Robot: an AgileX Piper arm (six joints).
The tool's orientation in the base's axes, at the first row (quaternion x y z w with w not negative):
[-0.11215, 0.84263, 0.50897, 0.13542]
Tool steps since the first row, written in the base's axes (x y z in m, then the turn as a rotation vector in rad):
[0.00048, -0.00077, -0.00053, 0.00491, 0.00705, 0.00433]
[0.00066, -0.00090, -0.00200, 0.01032, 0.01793, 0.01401]
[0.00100, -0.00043, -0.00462, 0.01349, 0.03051, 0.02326]
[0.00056, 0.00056, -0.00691, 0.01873, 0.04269, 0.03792]
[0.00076, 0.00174, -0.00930, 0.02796, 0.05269, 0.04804]
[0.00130, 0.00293, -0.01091, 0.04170, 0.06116, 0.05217]
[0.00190, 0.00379, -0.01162, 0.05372, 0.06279, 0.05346]
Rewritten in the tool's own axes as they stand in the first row. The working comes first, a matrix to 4 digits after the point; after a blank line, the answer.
The tool's axes in the first row as the columns of a matrix, in the base's axes (used below as rounded here):
[-0.9382, -0.3269, 0.1141]
[-0.0512, 0.4567, 0.8881]
[-0.3424, 0.8274, -0.4452]

[-0.00023, -0.00095, -0.00039, -0.00645, 0.00520, 0.00489]
[0.00011, -0.00228, 0.00017, -0.01540, 0.01641, 0.01086]
[0.00067, -0.00435, 0.00179, -0.02218, 0.02877, 0.01828]
[0.00181, -0.00564, 0.00364, -0.03274, 0.04475, 0.02317]
[0.00238, -0.00715, 0.00577, -0.04538, 0.05467, 0.02860]
[0.00237, -0.00811, 0.00761, -0.06012, 0.05747, 0.03585]
[0.00200, -0.00850, 0.00876, -0.07192, 0.05535, 0.03809]

